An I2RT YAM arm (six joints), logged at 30 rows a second.
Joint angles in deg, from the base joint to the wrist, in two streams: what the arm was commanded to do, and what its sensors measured. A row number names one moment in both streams.
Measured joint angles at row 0: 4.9, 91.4, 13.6, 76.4, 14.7, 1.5
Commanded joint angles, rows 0 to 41: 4.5, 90.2, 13.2, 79.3, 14.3, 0.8; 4.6, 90.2, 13.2, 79.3, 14.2, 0.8; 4.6, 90.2, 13.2, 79.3, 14.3, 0.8; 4.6, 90.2, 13.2, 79.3, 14.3, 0.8; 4.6, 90.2, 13.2, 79.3, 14.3, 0.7; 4.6, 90.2, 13.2, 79.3, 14.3, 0.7; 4.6, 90.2, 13.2, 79.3, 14.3, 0.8; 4.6, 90.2, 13.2, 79.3, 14.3, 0.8; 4.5, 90.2, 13.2, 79.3, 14.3, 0.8; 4.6, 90.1, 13.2, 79.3, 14.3, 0.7; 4.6, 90.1, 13.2, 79.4, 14.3, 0.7; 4.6, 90.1, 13.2, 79.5, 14.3, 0.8; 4.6, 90.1, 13.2, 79.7, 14.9, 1.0; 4.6, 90.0, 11.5, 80.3, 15.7, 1.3; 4.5, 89.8, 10.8, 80.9, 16.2, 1.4; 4.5, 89.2, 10.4, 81.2, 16.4, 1.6; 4.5, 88.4, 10.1, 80.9, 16.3, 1.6; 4.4, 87.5, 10.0, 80.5, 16.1, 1.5; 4.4, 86.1, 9.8, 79.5, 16.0, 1.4; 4.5, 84.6, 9.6, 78.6, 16.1, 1.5; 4.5, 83.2, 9.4, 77.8, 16.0, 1.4; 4.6, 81.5, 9.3, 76.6, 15.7, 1.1; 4.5, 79.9, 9.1, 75.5, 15.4, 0.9; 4.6, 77.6, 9.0, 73.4, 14.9, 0.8; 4.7, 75.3, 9.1, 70.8, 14.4, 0.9; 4.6, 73.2, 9.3, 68.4, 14.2, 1.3; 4.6, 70.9, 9.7, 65.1, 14.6, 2.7; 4.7, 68.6, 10.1, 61.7, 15.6, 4.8; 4.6, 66.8, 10.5, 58.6, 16.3, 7.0; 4.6, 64.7, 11.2, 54.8, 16.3, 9.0; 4.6, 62.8, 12.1, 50.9, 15.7, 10.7; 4.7, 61.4, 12.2, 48.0, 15.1, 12.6; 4.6, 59.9, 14.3, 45.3, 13.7, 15.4; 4.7, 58.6, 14.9, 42.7, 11.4, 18.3; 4.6, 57.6, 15.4, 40.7, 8.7, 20.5; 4.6, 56.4, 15.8, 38.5, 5.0, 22.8; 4.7, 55.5, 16.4, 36.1, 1.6, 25.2; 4.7, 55.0, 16.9, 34.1, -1.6, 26.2; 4.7, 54.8, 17.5, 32.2, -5.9, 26.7; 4.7, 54.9, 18.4, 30.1, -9.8, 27.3; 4.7, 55.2, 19.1, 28.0, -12.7, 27.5; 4.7, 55.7, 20.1, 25.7, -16.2, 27.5
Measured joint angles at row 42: 4.7, 55.5, 17.8, 34.3, -2.9, 23.0
